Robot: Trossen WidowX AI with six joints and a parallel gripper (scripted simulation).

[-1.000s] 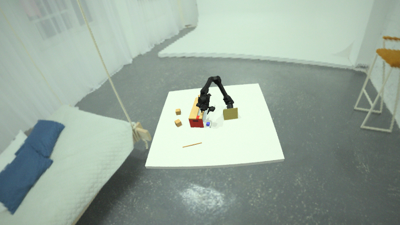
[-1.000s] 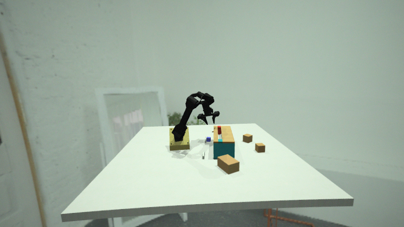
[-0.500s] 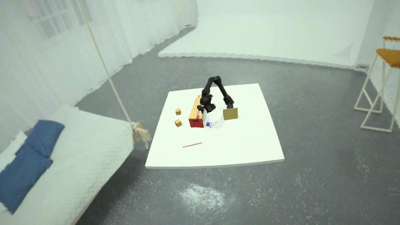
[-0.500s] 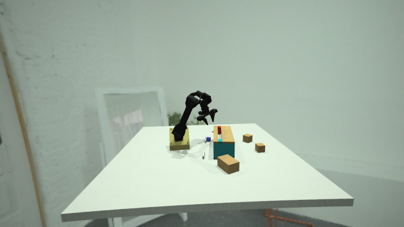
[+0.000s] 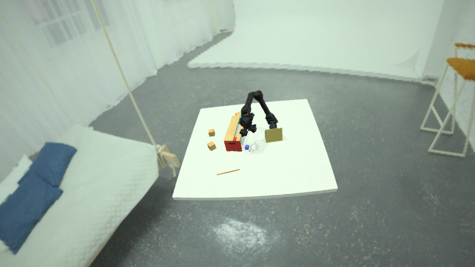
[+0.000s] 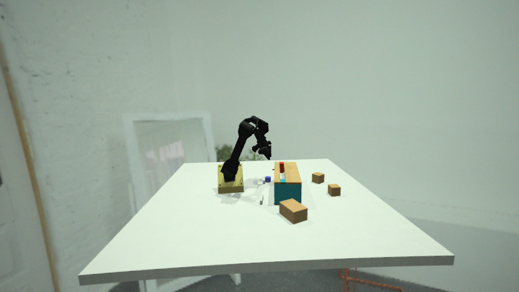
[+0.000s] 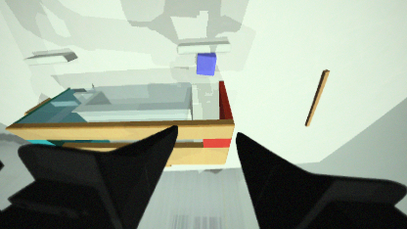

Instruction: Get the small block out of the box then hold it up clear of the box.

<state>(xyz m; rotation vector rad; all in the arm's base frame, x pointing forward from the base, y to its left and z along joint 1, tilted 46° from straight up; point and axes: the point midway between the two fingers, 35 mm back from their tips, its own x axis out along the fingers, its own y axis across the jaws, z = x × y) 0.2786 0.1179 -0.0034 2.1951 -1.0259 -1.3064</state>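
Right now the blue block is 1 cm behind my gripper tip and 15 cm below it. From my gripper tip the other things lie so: thin wooden stick 18 cm ahead, 25 cm to the left, 16 cm below; then box 2 cm ahead, 16 cm to the right, 10 cm below; then tan block 1 cm behind, 48 cm to the right, 13 cm below.
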